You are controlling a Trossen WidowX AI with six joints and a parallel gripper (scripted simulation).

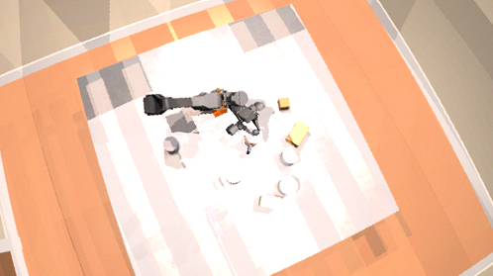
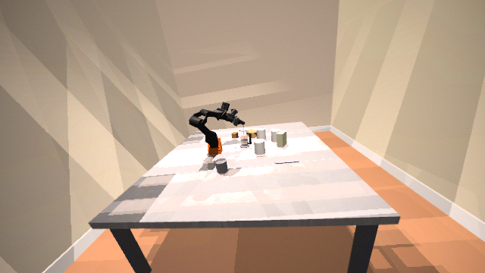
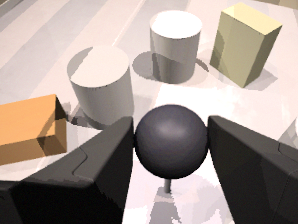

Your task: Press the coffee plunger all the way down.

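The coffee press lies 2 cm to the right of my gripper tip and 10 cm below it. From my gripper tip the other things lie so: grey cylinder: 15 cm behind, 36 cm to the right, 17 cm below; then orange block: 5 cm ahead, 22 cm to the left, 18 cm below; then pale yellow block: 29 cm ahead, 6 cm to the right, 15 cm below.
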